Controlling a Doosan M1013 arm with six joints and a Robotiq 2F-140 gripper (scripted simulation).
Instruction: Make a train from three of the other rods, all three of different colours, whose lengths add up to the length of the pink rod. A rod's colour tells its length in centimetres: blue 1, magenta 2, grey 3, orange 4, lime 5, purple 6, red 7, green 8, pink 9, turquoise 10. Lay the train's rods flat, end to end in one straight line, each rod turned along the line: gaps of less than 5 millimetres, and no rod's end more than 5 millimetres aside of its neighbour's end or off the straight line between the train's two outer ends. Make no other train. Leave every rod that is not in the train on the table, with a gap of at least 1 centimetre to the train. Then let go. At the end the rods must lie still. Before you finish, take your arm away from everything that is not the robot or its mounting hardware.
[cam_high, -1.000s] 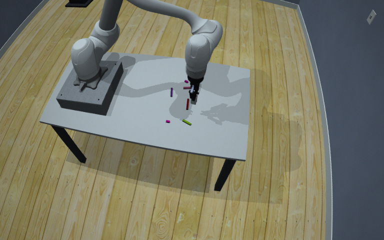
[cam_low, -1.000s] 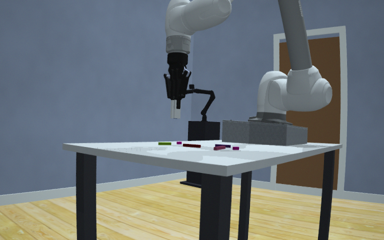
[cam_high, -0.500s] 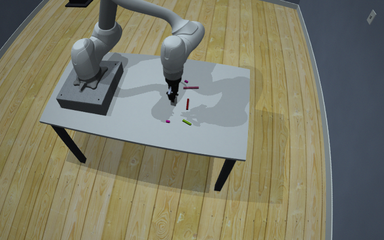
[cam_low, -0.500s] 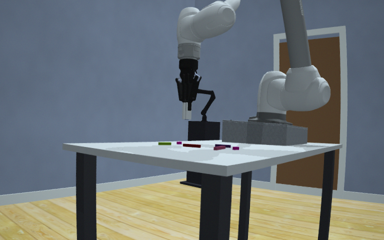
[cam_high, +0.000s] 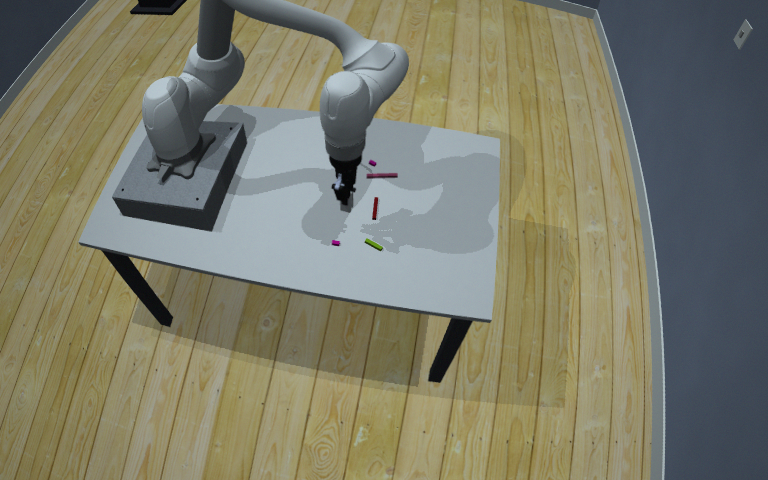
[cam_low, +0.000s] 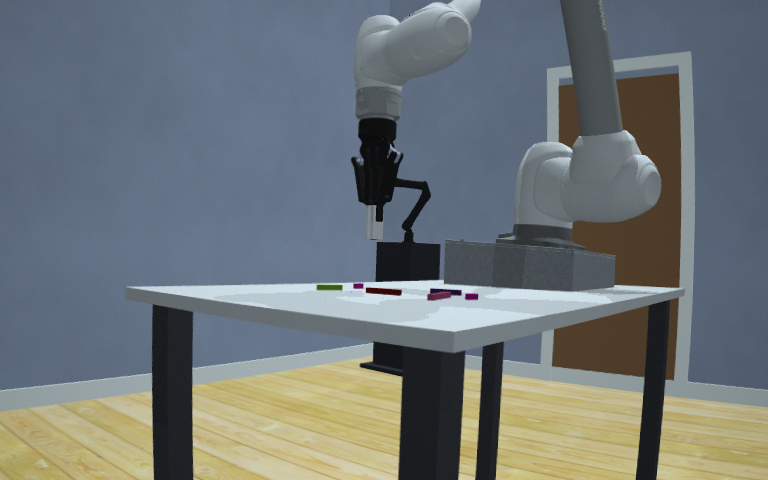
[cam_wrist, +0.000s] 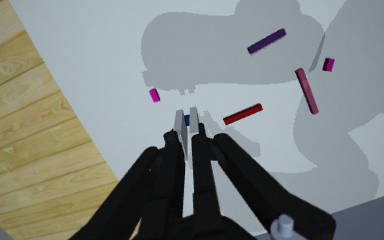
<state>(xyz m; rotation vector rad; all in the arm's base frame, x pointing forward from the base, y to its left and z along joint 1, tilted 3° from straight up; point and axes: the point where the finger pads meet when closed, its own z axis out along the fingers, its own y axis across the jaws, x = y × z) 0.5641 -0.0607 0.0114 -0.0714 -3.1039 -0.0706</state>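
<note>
Right now my hand is 13 cm above the lime rod, 8 cm short of it and 3 cm to the left of it. Round my hand: red rod 13 cm below, 8 cm to the left, 5 cm ahead; then blue rod 3 cm below; then purple rod 14 cm to the left, 13 cm below, 6 cm behind.
</note>
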